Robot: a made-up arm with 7 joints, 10 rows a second.
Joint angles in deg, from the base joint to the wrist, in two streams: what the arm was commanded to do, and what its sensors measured. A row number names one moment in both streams.
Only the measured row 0 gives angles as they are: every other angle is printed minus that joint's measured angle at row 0.
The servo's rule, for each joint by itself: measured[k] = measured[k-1] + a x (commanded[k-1-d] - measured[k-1]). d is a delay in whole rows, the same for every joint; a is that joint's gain. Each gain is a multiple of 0.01, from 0.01 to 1. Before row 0 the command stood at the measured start. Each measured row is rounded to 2 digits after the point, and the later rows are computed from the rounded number. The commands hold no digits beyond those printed.
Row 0, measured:
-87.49 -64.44 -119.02 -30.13 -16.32 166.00 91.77
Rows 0 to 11, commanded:
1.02 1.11 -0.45 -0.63 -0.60 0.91 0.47
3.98 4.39 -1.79 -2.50 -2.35 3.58 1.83
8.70 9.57 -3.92 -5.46 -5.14 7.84 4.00
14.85 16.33 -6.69 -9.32 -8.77 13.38 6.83
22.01 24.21 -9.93 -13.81 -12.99 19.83 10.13
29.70 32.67 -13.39 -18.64 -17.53 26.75 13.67
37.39 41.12 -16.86 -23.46 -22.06 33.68 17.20
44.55 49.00 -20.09 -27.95 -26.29 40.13 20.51
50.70 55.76 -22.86 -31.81 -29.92 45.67 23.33
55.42 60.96 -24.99 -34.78 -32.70 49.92 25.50
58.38 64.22 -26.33 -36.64 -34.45 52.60 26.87
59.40 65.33 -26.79 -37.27 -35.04 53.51 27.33
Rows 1 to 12, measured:
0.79 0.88 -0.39 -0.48 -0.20 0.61 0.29
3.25 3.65 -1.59 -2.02 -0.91 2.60 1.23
7.45 8.33 -3.59 -4.63 -2.31 6.11 2.92
13.15 14.65 -6.26 -8.19 -4.44 10.98 5.31
19.97 22.20 -9.42 -12.46 -7.26 16.91 8.25
27.46 30.47 -12.83 -17.16 -10.65 23.50 11.56
35.11 38.88 -16.30 -21.95 -14.42 30.32 15.00
42.38 46.87 -19.56 -26.51 -18.34 36.89 18.36
48.79 53.89 -22.40 -30.54 -22.16 42.77 21.39
53.90 59.48 -24.63 -33.76 -25.64 47.56 23.90
57.35 63.22 -26.09 -35.95 -28.55 50.94 25.71
58.93 64.89 -26.69 -36.95 -30.69 52.66 26.70
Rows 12 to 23, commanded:
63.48 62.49 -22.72 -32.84 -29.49 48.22 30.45
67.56 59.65 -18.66 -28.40 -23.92 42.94 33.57
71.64 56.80 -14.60 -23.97 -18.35 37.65 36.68
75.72 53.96 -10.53 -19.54 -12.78 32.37 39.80
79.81 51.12 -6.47 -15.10 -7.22 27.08 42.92
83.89 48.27 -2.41 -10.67 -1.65 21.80 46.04
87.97 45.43 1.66 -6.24 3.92 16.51 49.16
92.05 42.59 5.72 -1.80 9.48 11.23 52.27
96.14 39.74 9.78 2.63 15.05 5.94 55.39
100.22 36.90 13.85 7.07 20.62 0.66 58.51
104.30 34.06 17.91 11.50 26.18 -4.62 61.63
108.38 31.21 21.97 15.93 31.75 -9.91 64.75
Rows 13 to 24, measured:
62.43 62.99 -23.28 -33.83 -30.29 49.69 28.99
66.38 60.35 -19.31 -29.70 -28.19 45.17 31.78
70.43 57.55 -15.26 -25.35 -24.94 40.13 34.77
74.50 54.71 -11.19 -20.93 -20.93 34.93 37.84
78.59 51.87 -7.13 -16.50 -16.41 29.67 40.94
82.67 49.03 -3.07 -12.07 -11.54 24.40 44.05
86.75 46.19 1.00 -7.64 -6.44 19.11 47.17
90.83 43.35 5.06 -3.20 -1.19 13.83 50.28
94.92 40.50 9.12 1.23 4.17 8.54 53.40
99.00 37.66 13.19 5.67 9.60 3.26 56.52
103.08 34.82 17.25 10.10 15.07 -2.02 59.64
107.16 31.97 21.31 14.53 20.57 -7.31 62.76

